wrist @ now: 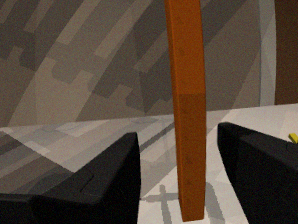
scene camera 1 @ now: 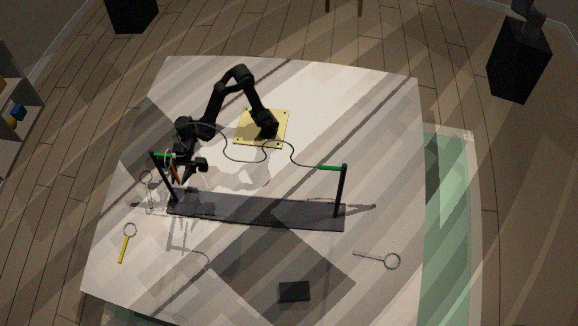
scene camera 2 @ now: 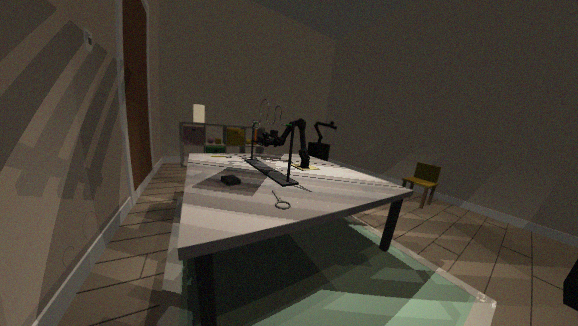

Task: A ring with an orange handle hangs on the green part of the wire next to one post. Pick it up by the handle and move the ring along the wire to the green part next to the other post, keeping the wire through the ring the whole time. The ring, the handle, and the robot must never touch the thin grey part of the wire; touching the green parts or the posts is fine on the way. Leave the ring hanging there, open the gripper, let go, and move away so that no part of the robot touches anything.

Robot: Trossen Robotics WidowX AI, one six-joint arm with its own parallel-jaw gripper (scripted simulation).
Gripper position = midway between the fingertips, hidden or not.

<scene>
I see my gripper (scene camera 1: 177,184).
My gripper shows as well in the wrist view (wrist: 178,138).
</scene>
